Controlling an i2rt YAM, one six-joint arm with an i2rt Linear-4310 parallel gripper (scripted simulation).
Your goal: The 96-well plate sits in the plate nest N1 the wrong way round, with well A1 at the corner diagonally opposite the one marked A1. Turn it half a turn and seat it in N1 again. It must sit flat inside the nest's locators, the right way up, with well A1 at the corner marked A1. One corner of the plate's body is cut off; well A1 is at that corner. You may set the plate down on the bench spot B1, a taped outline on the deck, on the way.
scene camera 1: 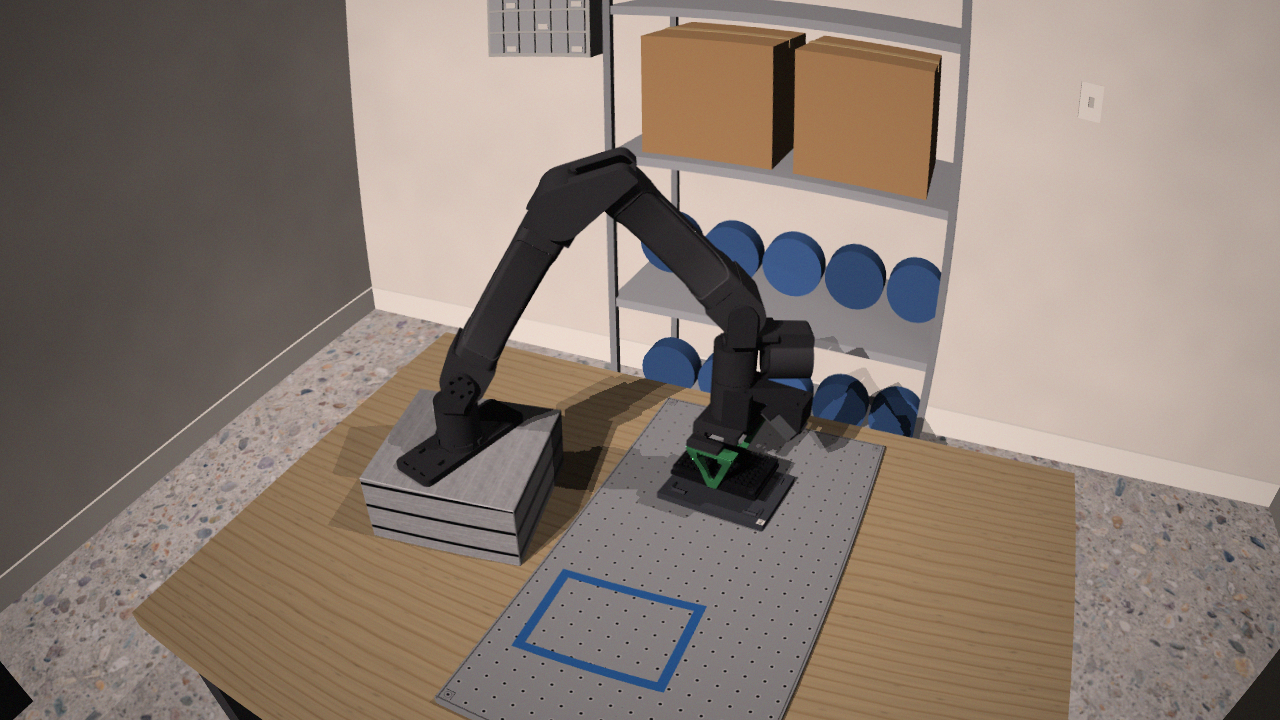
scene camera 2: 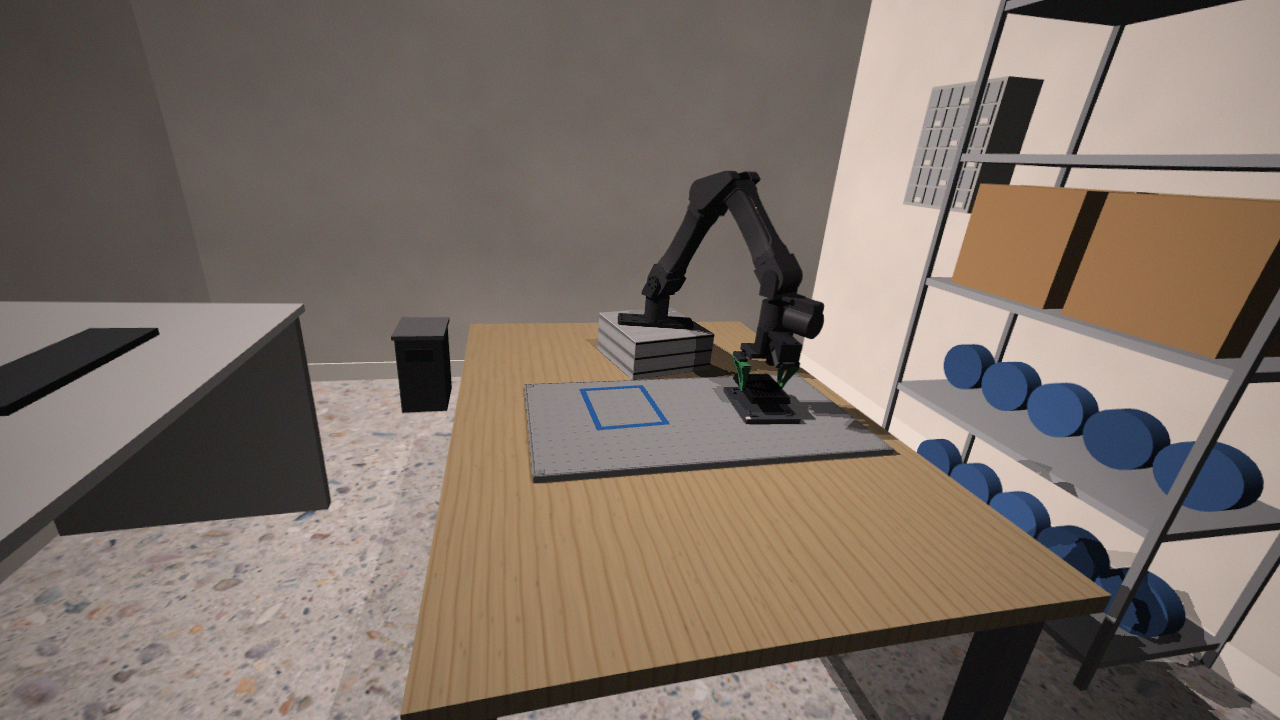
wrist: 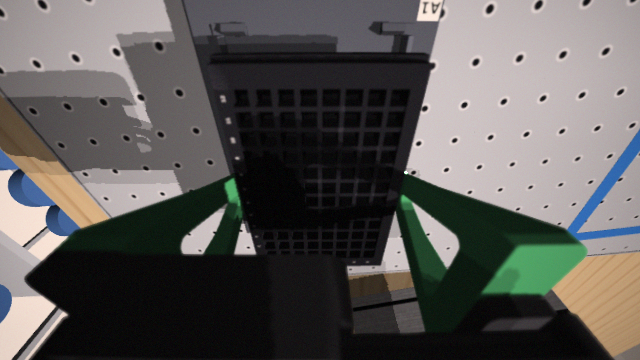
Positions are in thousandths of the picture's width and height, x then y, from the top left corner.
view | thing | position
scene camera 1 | black 96-well plate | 586,658
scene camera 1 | dark plate nest N1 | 558,698
